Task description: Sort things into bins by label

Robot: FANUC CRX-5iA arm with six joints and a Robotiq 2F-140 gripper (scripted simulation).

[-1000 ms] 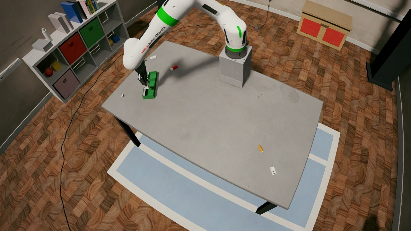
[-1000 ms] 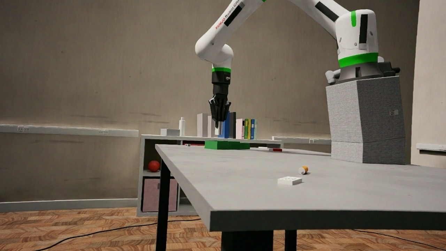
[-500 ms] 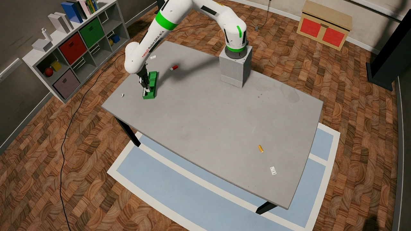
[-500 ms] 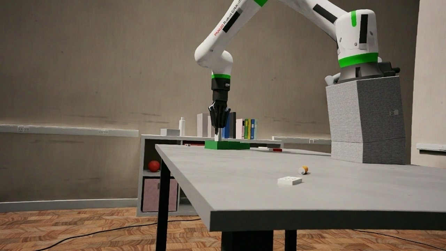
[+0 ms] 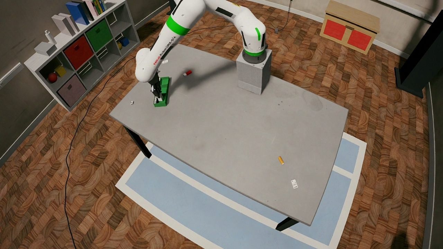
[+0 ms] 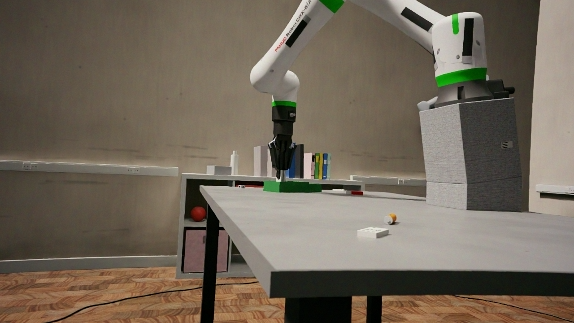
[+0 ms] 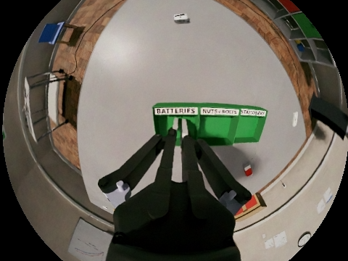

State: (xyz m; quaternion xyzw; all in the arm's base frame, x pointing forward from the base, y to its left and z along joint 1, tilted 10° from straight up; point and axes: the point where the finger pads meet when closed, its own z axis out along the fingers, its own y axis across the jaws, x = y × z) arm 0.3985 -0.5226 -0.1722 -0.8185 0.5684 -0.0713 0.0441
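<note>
Now: the red piece 29 cm behind my hand, 4 cm to the left of it and 4 cm below it. Round my hand: orange cylinder 10 cm ahead, 88 cm to the left, 4 cm below.
</note>
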